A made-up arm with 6 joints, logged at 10 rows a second.
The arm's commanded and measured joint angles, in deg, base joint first. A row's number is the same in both.
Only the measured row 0 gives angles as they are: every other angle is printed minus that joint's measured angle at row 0.
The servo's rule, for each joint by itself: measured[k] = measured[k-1] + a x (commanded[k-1-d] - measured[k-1]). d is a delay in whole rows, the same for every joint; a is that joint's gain. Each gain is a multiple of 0.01, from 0.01 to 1. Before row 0 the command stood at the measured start. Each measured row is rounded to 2 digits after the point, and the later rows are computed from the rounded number. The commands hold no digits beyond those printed.
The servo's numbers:
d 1
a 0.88 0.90 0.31 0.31 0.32 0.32
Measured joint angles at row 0: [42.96, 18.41, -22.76, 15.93, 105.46, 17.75]
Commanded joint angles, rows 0 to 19: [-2.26, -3.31, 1.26, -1.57, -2.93, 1.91]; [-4.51, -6.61, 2.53, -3.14, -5.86, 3.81]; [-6.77, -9.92, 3.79, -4.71, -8.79, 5.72]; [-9.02, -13.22, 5.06, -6.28, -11.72, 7.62]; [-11.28, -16.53, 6.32, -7.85, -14.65, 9.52]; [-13.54, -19.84, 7.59, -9.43, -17.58, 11.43]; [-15.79, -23.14, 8.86, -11.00, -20.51, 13.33]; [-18.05, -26.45, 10.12, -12.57, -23.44, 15.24]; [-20.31, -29.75, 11.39, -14.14, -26.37, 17.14]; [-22.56, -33.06, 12.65, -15.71, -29.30, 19.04]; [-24.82, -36.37, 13.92, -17.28, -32.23, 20.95]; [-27.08, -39.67, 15.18, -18.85, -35.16, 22.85]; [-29.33, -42.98, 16.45, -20.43, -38.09, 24.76]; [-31.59, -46.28, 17.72, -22.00, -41.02, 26.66]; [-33.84, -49.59, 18.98, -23.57, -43.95, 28.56]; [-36.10, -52.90, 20.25, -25.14, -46.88, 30.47]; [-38.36, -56.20, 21.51, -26.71, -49.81, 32.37]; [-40.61, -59.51, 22.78, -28.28, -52.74, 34.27]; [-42.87, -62.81, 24.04, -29.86, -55.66, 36.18]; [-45.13, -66.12, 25.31, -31.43, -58.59, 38.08]
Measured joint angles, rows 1 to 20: [0.00, 0.00, 0.00, 0.00, 0.00, 0.00]; [-1.99, -2.98, 0.39, -0.49, -0.94, 0.61]; [-4.21, -6.25, 1.05, -1.31, -2.51, 1.63]; [-6.46, -9.55, 1.90, -2.36, -4.52, 2.94]; [-8.71, -12.85, 2.88, -3.58, -6.82, 4.44]; [-10.97, -16.16, 3.95, -4.90, -9.33, 6.07]; [-13.23, -19.47, 5.08, -6.30, -11.97, 7.79]; [-15.48, -22.77, 6.25, -7.76, -14.70, 9.56]; [-17.74, -26.08, 7.45, -9.25, -17.50, 11.38]; [-20.00, -29.38, 8.67, -10.77, -20.34, 13.22]; [-22.25, -32.69, 9.90, -12.30, -23.21, 15.08]; [-24.51, -36.00, 11.15, -13.84, -26.10, 16.96]; [-26.77, -39.30, 12.40, -15.39, -29.00, 18.84]; [-29.02, -42.61, 13.66, -16.95, -31.91, 20.73]; [-31.28, -45.91, 14.92, -18.52, -34.83, 22.63]; [-33.53, -49.22, 16.18, -20.09, -37.75, 24.53]; [-35.79, -52.53, 17.44, -21.66, -40.67, 26.43]; [-38.05, -55.83, 18.70, -23.23, -43.59, 28.33]; [-40.30, -59.14, 19.96, -24.80, -46.52, 30.23]; [-42.56, -62.44, 21.22, -26.37, -49.44, 32.13]
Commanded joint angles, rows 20 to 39: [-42.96, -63.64, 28.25, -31.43, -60.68, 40.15]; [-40.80, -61.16, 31.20, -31.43, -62.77, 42.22]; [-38.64, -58.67, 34.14, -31.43, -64.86, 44.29]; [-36.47, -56.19, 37.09, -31.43, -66.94, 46.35]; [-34.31, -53.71, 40.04, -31.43, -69.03, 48.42]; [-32.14, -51.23, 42.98, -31.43, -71.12, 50.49]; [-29.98, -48.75, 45.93, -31.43, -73.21, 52.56]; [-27.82, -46.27, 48.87, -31.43, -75.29, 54.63]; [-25.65, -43.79, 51.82, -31.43, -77.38, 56.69]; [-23.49, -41.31, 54.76, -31.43, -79.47, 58.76]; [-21.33, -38.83, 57.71, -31.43, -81.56, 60.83]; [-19.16, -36.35, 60.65, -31.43, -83.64, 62.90]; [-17.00, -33.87, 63.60, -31.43, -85.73, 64.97]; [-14.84, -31.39, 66.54, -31.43, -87.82, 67.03]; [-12.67, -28.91, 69.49, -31.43, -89.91, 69.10]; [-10.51, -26.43, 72.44, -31.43, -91.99, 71.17]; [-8.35, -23.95, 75.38, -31.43, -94.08, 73.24]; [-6.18, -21.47, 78.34, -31.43, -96.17, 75.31]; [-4.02, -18.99, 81.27, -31.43, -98.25, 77.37]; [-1.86, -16.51, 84.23, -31.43, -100.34, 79.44]
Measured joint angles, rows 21 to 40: [-44.82, -65.75, 22.49, -27.94, -52.37, 34.03]; [-43.18, -63.85, 24.28, -29.02, -55.03, 35.99]; [-41.09, -61.43, 26.43, -29.77, -57.51, 37.98]; [-38.93, -58.95, 28.82, -30.28, -59.86, 40.00]; [-36.77, -56.47, 31.38, -30.64, -62.13, 42.03]; [-34.61, -53.99, 34.06, -30.88, -64.34, 44.07]; [-32.44, -51.51, 36.83, -31.05, -66.51, 46.12]; [-30.28, -49.03, 39.65, -31.17, -68.65, 48.18]; [-28.12, -46.55, 42.51, -31.25, -70.77, 50.24]; [-25.95, -44.07, 45.40, -31.31, -72.89, 52.30]; [-23.79, -41.59, 48.30, -31.35, -75.00, 54.37]; [-21.63, -39.11, 51.22, -31.37, -77.10, 56.44]; [-19.46, -36.63, 54.14, -31.39, -79.19, 58.51]; [-17.30, -34.15, 57.07, -31.40, -81.28, 60.58]; [-15.14, -31.67, 60.01, -31.41, -83.37, 62.64]; [-12.97, -29.19, 62.95, -31.42, -85.46, 64.71]; [-10.81, -26.71, 65.89, -31.42, -87.55, 66.78]; [-8.65, -24.23, 68.83, -31.42, -89.64, 68.85]; [-6.48, -21.75, 71.78, -31.42, -91.73, 70.92]; [-4.32, -19.27, 74.72, -31.42, -93.82, 72.98]
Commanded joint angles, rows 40 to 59: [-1.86, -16.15, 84.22, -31.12, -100.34, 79.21]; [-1.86, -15.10, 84.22, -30.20, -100.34, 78.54]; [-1.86, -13.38, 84.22, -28.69, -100.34, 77.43]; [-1.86, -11.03, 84.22, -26.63, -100.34, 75.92]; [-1.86, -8.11, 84.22, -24.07, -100.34, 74.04]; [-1.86, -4.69, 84.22, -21.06, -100.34, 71.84]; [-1.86, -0.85, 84.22, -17.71, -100.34, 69.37]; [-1.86, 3.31, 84.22, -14.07, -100.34, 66.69]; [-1.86, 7.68, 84.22, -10.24, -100.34, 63.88]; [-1.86, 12.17, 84.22, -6.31, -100.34, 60.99]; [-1.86, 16.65, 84.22, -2.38, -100.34, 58.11]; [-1.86, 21.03, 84.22, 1.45, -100.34, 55.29]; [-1.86, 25.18, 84.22, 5.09, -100.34, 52.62]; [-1.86, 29.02, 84.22, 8.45, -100.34, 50.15]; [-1.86, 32.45, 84.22, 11.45, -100.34, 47.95]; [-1.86, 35.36, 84.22, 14.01, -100.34, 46.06]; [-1.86, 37.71, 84.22, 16.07, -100.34, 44.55]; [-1.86, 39.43, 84.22, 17.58, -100.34, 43.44]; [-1.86, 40.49, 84.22, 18.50, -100.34, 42.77]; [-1.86, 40.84, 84.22, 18.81, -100.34, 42.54]
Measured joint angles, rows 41 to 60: [-2.16, -16.79, 77.67, -31.42, -95.91, 75.05]; [-1.90, -16.21, 79.70, -31.33, -97.33, 76.38]; [-1.86, -15.21, 81.10, -30.98, -98.29, 77.07]; [-1.86, -13.56, 82.07, -30.27, -98.95, 77.19]; [-1.86, -11.28, 82.74, -29.14, -99.39, 76.78]; [-1.86, -8.43, 83.20, -27.57, -99.69, 75.90]; [-1.86, -5.06, 83.52, -25.55, -99.90, 74.60]; [-1.86, -1.27, 83.74, -23.12, -100.04, 72.93]; [-1.86, 2.85, 83.89, -20.31, -100.14, 70.93]; [-1.86, 7.20, 83.99, -17.19, -100.20, 68.67]; [-1.86, 11.67, 84.06, -13.82, -100.24, 66.21]; [-1.86, 16.15, 84.11, -10.27, -100.27, 63.62]; [-1.86, 20.54, 84.14, -6.64, -100.29, 60.95]; [-1.86, 24.72, 84.16, -3.00, -100.31, 58.28]; [-1.86, 28.59, 84.18, 0.55, -100.32, 55.68]; [-1.86, 32.06, 84.19, 3.93, -100.33, 53.21]; [-1.86, 35.03, 84.20, 7.05, -100.33, 50.92]; [-1.86, 37.44, 84.21, 9.85, -100.33, 48.88]; [-1.86, 39.23, 84.21, 12.25, -100.33, 47.14]; [-1.86, 40.36, 84.21, 14.19, -100.33, 45.74]
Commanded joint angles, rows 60 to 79: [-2.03, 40.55, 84.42, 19.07, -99.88, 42.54]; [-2.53, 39.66, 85.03, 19.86, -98.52, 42.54]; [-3.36, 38.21, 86.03, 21.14, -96.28, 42.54]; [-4.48, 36.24, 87.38, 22.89, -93.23, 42.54]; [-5.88, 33.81, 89.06, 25.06, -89.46, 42.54]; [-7.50, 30.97, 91.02, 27.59, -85.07, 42.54]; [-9.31, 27.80, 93.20, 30.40, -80.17, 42.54]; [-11.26, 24.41, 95.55, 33.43, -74.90, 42.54]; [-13.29, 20.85, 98.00, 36.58, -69.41, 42.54]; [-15.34, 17.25, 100.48, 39.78, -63.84, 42.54]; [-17.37, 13.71, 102.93, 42.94, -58.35, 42.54]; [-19.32, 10.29, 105.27, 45.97, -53.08, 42.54]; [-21.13, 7.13, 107.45, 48.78, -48.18, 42.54]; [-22.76, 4.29, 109.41, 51.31, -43.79, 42.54]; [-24.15, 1.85, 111.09, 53.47, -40.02, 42.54]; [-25.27, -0.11, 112.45, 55.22, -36.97, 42.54]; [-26.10, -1.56, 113.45, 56.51, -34.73, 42.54]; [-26.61, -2.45, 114.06, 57.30, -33.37, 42.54]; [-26.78, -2.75, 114.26, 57.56, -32.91, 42.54]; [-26.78, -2.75, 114.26, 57.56, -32.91, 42.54]
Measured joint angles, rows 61 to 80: [-1.86, 40.79, 84.21, 15.62, -100.33, 44.72]; [-2.01, 40.57, 84.28, 16.69, -100.19, 44.02]; [-2.47, 39.75, 84.51, 17.67, -99.66, 43.55]; [-3.25, 38.36, 84.98, 18.75, -98.58, 43.23]; [-4.33, 36.45, 85.72, 20.03, -96.87, 43.01]; [-5.69, 34.07, 86.76, 21.59, -94.50, 42.86]; [-7.28, 31.28, 88.08, 23.45, -91.48, 42.76]; [-9.07, 28.15, 89.67, 25.60, -87.86, 42.69]; [-11.00, 24.78, 91.49, 28.03, -83.71, 42.64]; [-13.02, 21.24, 93.51, 30.68, -79.13, 42.61]; [-15.06, 17.65, 95.67, 33.50, -74.24, 42.59]; [-17.09, 14.10, 97.92, 36.43, -69.16, 42.57]; [-19.05, 10.67, 100.20, 39.39, -64.01, 42.56]; [-20.88, 7.48, 102.45, 42.30, -58.94, 42.55]; [-22.53, 4.61, 104.61, 45.09, -54.09, 42.55]; [-23.96, 2.13, 106.62, 47.69, -49.59, 42.55]; [-25.11, 0.11, 108.43, 50.02, -45.55, 42.55]; [-25.98, -1.39, 109.99, 52.03, -42.09, 42.55]; [-26.53, -2.34, 111.25, 53.66, -39.30, 42.55]; [-26.75, -2.71, 112.18, 54.87, -37.26, 42.55]
